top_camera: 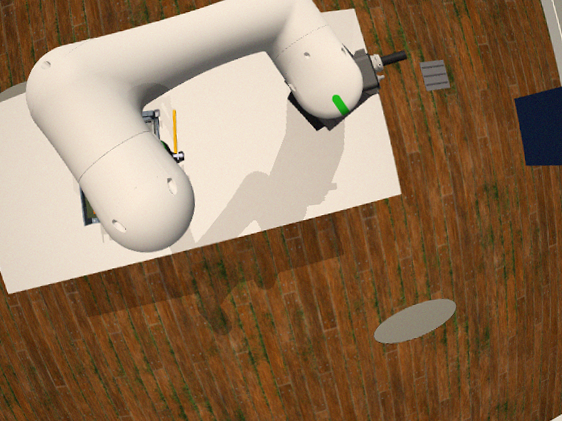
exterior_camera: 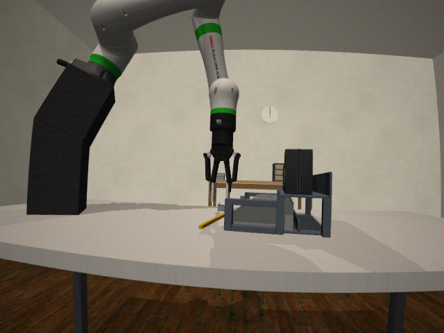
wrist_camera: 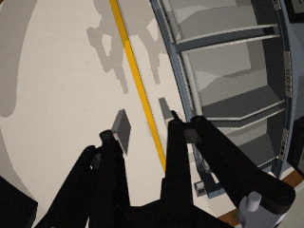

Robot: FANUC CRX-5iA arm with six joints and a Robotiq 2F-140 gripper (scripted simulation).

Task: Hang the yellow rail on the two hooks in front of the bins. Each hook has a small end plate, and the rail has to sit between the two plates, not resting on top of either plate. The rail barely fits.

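Now: hand 80 mm above the yellow rail. The rest, counted from my hand: black box: 220 mm ahead, 170 mm to the right, 70 mm above.
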